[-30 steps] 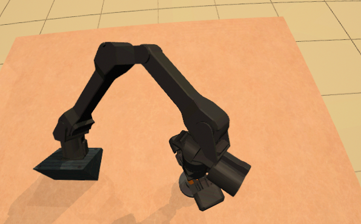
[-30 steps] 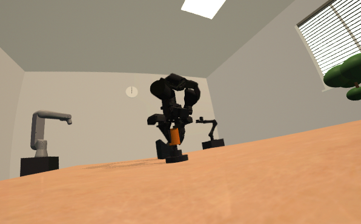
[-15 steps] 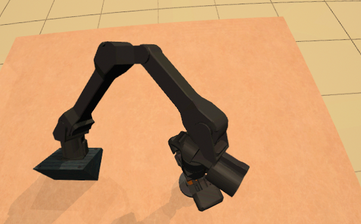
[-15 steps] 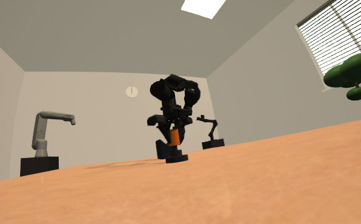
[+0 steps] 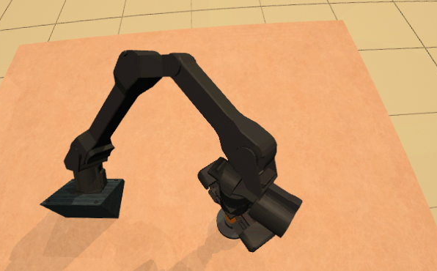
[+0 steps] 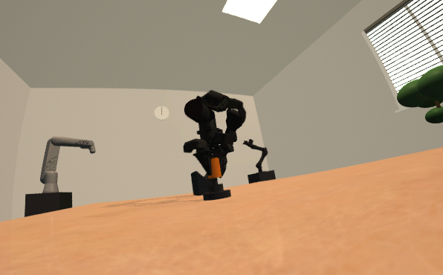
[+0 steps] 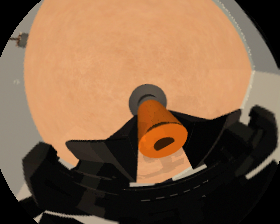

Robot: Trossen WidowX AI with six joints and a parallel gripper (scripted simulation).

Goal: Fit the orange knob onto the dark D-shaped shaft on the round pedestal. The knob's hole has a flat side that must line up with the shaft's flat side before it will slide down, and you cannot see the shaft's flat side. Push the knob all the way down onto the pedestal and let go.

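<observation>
Right now my gripper tip is 20 mm below the orange knob. From my gripper tip the other things lie so: dark round pedestal (40 mm below).
</observation>
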